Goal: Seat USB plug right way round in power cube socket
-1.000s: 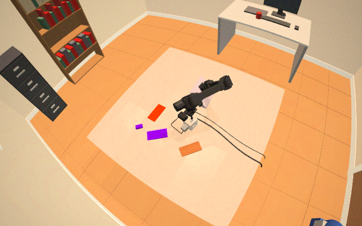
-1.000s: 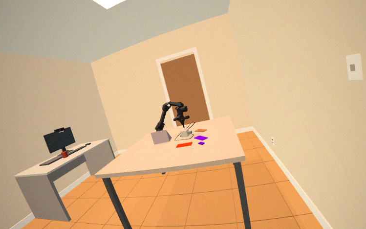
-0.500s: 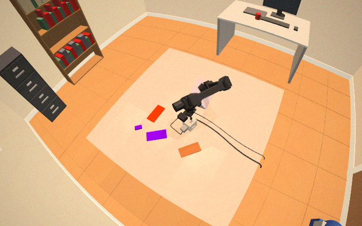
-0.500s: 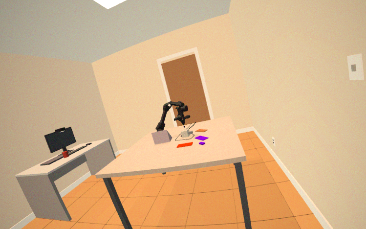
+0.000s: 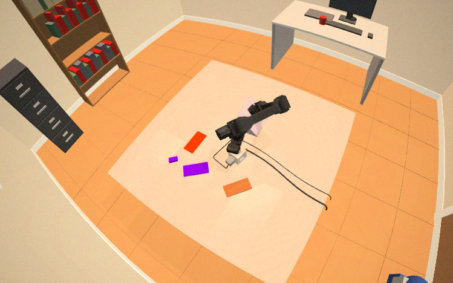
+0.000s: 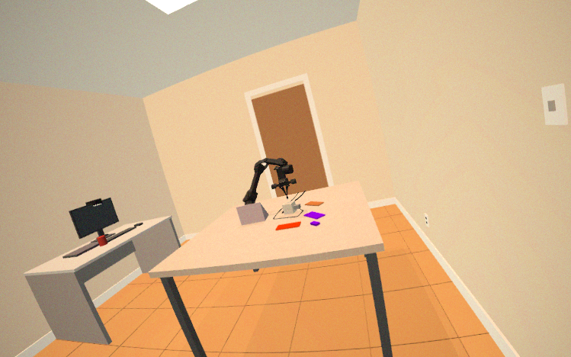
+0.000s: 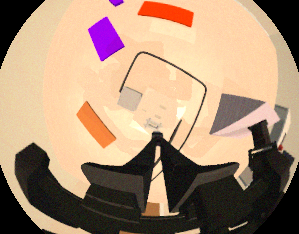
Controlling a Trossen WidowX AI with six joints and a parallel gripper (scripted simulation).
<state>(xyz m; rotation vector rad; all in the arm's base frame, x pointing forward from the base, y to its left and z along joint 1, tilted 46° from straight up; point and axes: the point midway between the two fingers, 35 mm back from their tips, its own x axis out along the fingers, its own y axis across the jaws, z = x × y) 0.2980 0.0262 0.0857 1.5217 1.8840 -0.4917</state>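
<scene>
Right now the USB plug is 2 cm below my gripper tip.
</scene>
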